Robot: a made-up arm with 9 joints.
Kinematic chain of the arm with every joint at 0, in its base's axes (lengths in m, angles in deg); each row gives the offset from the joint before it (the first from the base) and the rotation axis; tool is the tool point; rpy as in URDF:
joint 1: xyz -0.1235 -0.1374 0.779 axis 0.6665 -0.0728 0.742
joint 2: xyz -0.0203 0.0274 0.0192 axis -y
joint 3: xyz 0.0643 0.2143 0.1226 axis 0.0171 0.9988 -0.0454
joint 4: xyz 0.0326 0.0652 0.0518 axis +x
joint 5: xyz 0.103 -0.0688 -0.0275 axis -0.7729 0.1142 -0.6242
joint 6: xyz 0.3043 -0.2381 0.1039 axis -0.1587 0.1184 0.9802
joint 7: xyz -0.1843 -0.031 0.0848 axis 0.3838 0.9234 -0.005
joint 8: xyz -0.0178 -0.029 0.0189 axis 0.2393 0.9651 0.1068
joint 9: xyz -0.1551 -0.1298 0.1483 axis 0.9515 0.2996 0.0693
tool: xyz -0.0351 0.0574 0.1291 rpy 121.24 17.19 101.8
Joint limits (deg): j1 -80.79..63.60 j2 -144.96..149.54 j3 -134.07..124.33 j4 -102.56..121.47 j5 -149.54..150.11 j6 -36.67..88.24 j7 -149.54..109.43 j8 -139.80..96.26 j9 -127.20..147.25
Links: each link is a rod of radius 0.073 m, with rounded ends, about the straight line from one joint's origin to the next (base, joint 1, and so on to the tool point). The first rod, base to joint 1, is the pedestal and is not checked.
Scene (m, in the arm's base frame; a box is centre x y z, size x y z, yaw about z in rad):
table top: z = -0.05
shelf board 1: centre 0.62 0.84 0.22 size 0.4 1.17 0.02 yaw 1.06
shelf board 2: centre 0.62 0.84 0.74 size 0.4 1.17 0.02 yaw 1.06
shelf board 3: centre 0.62 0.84 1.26 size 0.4 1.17 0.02 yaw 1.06
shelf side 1: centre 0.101 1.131 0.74 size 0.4 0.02 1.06 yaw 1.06
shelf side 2: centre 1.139 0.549 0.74 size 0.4 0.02 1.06 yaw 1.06
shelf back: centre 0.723 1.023 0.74 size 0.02 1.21 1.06 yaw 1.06
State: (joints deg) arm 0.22 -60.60 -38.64 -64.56 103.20 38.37 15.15 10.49 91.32
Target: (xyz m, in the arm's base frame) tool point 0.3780 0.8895 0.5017
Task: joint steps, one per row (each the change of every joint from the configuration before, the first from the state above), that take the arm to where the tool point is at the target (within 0.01 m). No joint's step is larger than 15 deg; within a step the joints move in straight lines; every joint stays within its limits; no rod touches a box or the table.
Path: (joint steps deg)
1: -2.85 -1.86 0.01 5.36 -5.90 -13.44 -4.39 -5.64 4.65
2: -2.86 -1.86 0.01 5.35 -5.90 -13.45 -4.40 -5.65 4.64
3: -2.85 -1.87 0.01 5.36 -5.90 -13.44 -4.39 -5.64 4.65
4: -2.85 -1.86 0.01 5.36 -5.90 -13.44 -4.40 -5.65 4.64
5: 4.05 8.59 -2.67 -13.27 13.81 3.87 0.09 1.55 -6.48
6: 4.05 8.60 -2.67 -13.27 13.81 3.87 0.08 1.55 -6.48
7: 4.05 8.59 -2.66 -13.26 13.80 3.87 0.09 1.55 -6.48
8: -2.63 -9.11 4.76 2.17 -3.00 14.52 4.94 5.18 -0.59
9: -2.63 -9.12 4.77 2.18 -2.99 14.51 4.95 5.18 -0.58
10: -2.64 -9.11 4.76 2.17 -3.00 14.51 4.94 5.19 -0.59

